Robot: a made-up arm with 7 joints.
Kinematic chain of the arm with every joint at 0, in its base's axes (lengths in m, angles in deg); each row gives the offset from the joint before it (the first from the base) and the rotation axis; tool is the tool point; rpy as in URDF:
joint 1: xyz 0 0 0.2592 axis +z
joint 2: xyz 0 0 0 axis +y
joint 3: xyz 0 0 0.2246 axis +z
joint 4: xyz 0.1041 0 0 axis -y
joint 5: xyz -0.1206 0 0.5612 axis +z
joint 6: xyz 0 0 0 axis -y
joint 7: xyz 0.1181 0 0 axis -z
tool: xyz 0 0 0 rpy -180 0 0
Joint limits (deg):
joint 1: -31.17..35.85
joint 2: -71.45..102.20
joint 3: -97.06..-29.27
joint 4: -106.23..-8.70
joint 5: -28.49..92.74
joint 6: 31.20..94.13
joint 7: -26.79..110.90
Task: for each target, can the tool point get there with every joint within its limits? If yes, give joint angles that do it. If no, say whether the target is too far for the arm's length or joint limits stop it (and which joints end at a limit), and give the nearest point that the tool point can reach.
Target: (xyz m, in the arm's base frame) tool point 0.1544 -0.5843 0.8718
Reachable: yes | joints -12.89 -18.11 -49.71 -70.12 2.31 53.43 64.29
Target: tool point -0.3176 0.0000 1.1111
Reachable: yes | joints -20.80 -30.57 -49.83 -17.07 73.00 56.10 54.09
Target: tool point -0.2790 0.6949 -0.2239
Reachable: no: joint limits stop it (at a limit: joint 1, joint 2, joint 3, joint 4, joint 6) | nearest point -0.1892 -0.2241 -0.4029 | short by 0.941 m
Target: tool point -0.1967 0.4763 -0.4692
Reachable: no: joint limits stop it (at a limit: joint 1, joint 2, joint 3, joint 4, joint 6) | nearest point -0.1722 -0.2221 -0.4174 | short by 0.701 m
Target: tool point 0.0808 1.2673 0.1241
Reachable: no: too far | nearest point 0.6623 0.5423 0.1163 | short by 0.929 m
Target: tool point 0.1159 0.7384 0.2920
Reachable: no: joint limits stop it (at a limit: joint 1, joint 3, joint 4, joint 5, joint 6) | nearest point 0.6706 0.5483 0.3131 | short by 0.587 m
